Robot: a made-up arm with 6 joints. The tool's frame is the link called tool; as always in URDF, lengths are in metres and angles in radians. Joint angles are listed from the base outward.
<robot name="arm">
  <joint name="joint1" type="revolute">
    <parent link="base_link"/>
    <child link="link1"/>
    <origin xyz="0 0 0.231"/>
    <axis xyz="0 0 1"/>
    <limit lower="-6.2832" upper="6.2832"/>
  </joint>
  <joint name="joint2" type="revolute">
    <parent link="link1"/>
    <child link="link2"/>
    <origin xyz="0 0 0" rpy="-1.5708 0 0"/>
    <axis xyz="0 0 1"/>
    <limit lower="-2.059" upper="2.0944"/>
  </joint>
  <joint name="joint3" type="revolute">
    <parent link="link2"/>
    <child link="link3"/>
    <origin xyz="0.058 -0.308 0"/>
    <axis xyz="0 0 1"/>
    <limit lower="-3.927" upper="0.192"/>
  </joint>
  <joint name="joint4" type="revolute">
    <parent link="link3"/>
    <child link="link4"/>
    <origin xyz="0.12 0.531 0" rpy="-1.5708 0 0"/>
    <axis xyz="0 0 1"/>
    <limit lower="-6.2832" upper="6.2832"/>
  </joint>
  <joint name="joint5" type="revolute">
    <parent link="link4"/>
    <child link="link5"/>
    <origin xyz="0 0 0" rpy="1.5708 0 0"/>
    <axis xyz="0 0 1"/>
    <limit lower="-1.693" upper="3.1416"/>
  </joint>
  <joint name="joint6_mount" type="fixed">
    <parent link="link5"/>
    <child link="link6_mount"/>
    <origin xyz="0.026 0.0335 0"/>
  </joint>
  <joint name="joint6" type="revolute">
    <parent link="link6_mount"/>
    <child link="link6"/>
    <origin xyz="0.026 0.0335 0" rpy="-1.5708 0 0"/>
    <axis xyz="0 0 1"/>
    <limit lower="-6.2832" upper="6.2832"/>
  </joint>
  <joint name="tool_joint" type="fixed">
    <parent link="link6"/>
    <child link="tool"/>
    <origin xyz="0 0 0"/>
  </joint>
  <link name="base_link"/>
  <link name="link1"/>
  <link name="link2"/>
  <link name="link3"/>
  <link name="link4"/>
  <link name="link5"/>
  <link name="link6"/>
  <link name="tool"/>
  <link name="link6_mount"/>
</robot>
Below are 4 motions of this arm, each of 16 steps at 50 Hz.
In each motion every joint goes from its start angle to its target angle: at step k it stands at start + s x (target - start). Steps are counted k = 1, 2, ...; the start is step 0. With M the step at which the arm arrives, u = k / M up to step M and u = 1 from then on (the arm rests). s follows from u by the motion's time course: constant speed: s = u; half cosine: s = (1 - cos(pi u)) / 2; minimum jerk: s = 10 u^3 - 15 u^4 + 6 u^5.
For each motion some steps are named. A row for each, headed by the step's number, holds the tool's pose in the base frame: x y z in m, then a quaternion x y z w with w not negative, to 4 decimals.
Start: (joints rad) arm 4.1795 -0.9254 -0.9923 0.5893 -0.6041 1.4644
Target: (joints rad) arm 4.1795 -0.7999 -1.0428 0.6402 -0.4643 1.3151
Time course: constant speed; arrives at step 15
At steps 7, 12, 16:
7: -0.1818 -0.2188 0.8227 -0.2920 -0.2886 0.9020 0.1336
12: -0.1937 -0.2385 0.8178 -0.2936 -0.3255 0.8873 0.1433
16: -0.2007 -0.2503 0.8143 -0.2937 -0.3475 0.8780 0.1486

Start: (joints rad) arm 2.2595 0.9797 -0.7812 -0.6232 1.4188 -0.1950
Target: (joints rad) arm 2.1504 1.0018 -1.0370 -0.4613 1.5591 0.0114
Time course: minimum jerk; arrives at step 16
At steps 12, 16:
12: -0.1747 0.3146 -0.2353 0.1769 0.6976 -0.1740 0.6721
16: -0.1789 0.3272 -0.2332 0.1984 0.6944 -0.1719 0.6700

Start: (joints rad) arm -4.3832 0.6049 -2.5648 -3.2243 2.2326 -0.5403
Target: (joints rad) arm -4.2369 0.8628 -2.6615 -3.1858 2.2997 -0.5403
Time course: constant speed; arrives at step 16
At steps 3, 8, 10, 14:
3: -0.2355 0.6138 0.8179 0.4535 -0.1984 0.5600 0.6644
8: -0.2753 0.6331 0.7761 0.4477 -0.1782 0.5800 0.6568
10: -0.2915 0.6394 0.7588 0.4452 -0.1702 0.5878 0.6537
14: -0.3242 0.6497 0.7233 0.4397 -0.1545 0.6033 0.6472

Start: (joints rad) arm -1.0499 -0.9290 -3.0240 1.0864 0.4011 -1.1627
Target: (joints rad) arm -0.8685 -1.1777 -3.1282 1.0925 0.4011 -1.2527
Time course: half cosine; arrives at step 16
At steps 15, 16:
15: -0.5794 0.6572 0.5282 -0.3805 0.2990 0.7093 0.5127
16: -0.5811 0.6568 0.5255 -0.3823 0.2988 0.7087 0.5122

